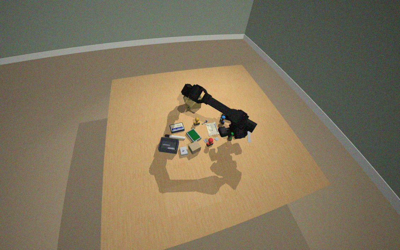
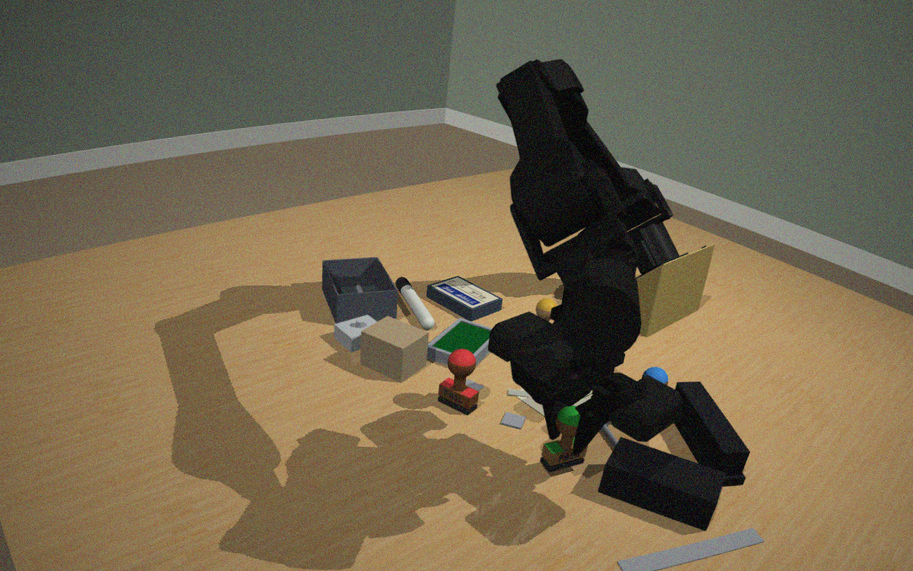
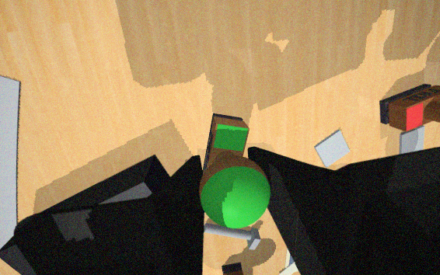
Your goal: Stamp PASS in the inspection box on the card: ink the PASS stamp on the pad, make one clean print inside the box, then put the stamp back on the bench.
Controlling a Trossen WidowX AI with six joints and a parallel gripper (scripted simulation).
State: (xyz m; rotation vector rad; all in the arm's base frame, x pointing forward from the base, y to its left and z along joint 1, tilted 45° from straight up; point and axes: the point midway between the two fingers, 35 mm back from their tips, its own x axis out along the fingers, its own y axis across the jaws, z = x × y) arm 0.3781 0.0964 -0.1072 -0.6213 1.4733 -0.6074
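My gripper tip is 230 mm to the left of the green ink pad, 80 mm past it and 30 mm above it. The rest, counted from my gripper tip: red-knob stamp 140 mm to the right, 10 mm below, 10 mm ahead; white card 110 mm behind, 90 mm to the right, 30 mm below; blue-knob stamp 150 mm behind, 10 mm below.
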